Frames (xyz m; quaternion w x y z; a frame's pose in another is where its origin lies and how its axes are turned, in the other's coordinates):
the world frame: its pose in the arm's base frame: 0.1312 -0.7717 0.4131 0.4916 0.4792 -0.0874 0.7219
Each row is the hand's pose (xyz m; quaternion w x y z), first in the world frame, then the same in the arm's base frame.
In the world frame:
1: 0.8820 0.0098 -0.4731 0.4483 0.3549 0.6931 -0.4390
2: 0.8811 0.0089 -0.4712 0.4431 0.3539 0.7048 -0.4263
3: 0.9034 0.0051 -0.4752 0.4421 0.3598 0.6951 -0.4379
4: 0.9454 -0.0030 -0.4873 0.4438 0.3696 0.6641 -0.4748
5: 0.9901 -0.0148 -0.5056 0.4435 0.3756 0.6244 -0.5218
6: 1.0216 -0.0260 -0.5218 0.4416 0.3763 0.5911 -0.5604
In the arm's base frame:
1: -0.2139 0.0581 0.8538 0.4278 -0.0727 0.7681 0.4709
2: -0.2120 0.0568 0.8538 0.4176 -0.0852 0.7675 0.4789
3: -0.2127 0.0751 0.8678 0.4218 -0.0748 0.7727 0.4684
4: -0.2160 0.1126 0.8913 0.4418 -0.0435 0.7820 0.4375
5: -0.2203 0.1575 0.9123 0.4693 -0.0080 0.7894 0.3957
6: -0.2230 0.1925 0.9245 0.4929 0.0189 0.7921 0.3594

